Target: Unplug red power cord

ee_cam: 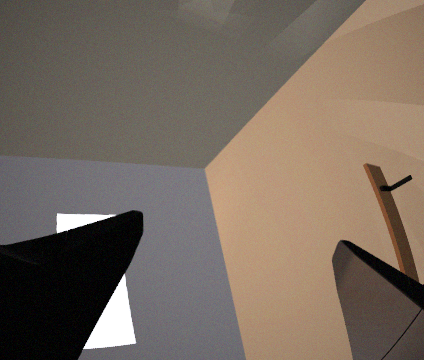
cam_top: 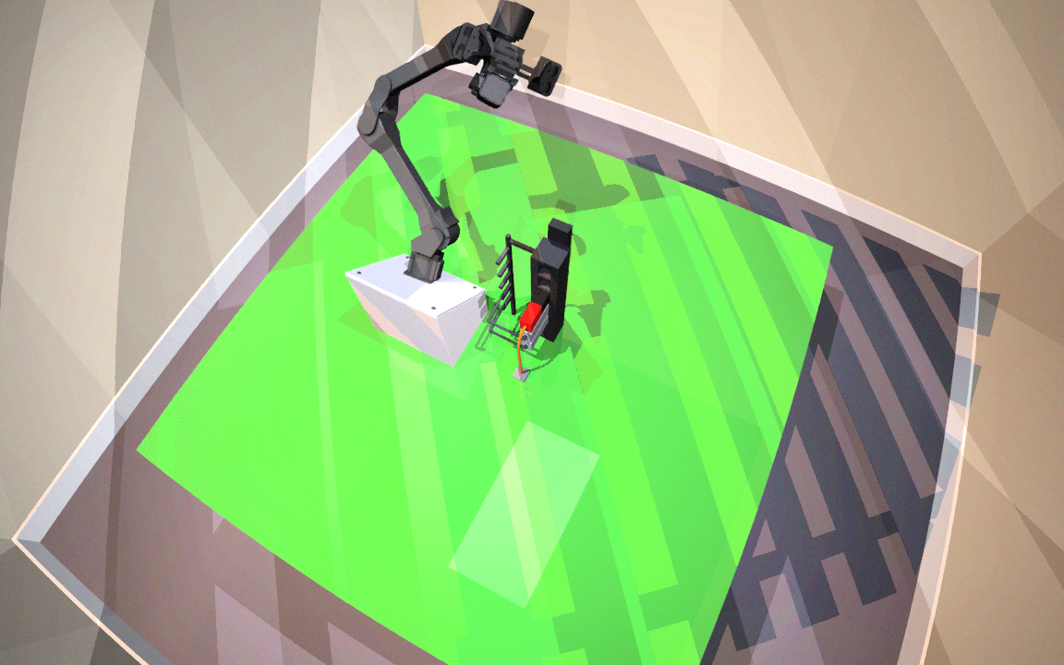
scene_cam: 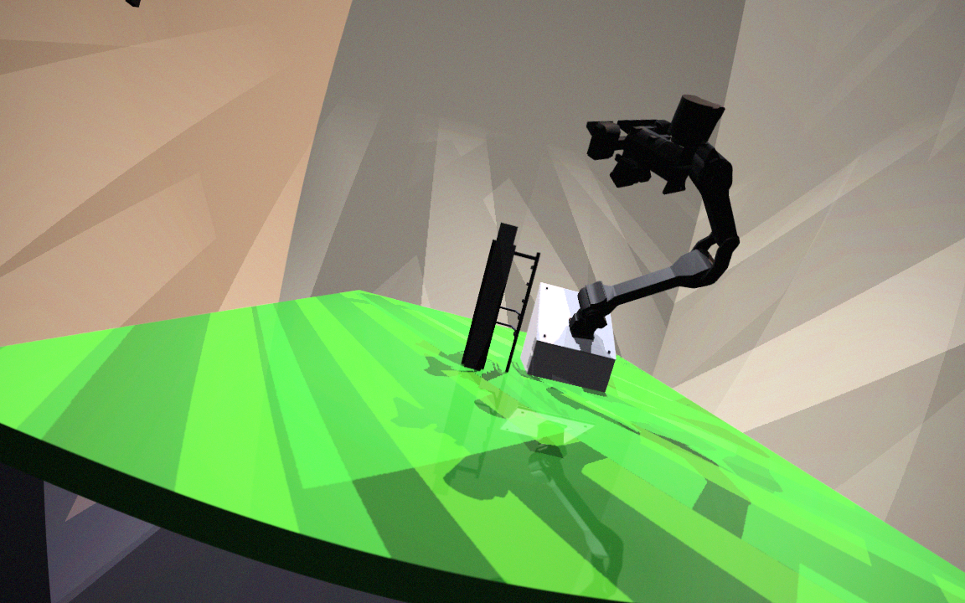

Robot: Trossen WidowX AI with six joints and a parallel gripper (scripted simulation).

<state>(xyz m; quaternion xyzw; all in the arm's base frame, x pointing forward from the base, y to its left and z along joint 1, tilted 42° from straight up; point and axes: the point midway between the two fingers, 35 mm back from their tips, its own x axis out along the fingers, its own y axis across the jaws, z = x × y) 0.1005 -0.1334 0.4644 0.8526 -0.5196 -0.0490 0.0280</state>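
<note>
Now: gripper tip 11 cm short of the red plug, 20 cm to the left of it and 39 cm above it. Also, from my gripper tip: grey plate 10 cm ahead, 27 cm to the right, 58 cm below.
</note>
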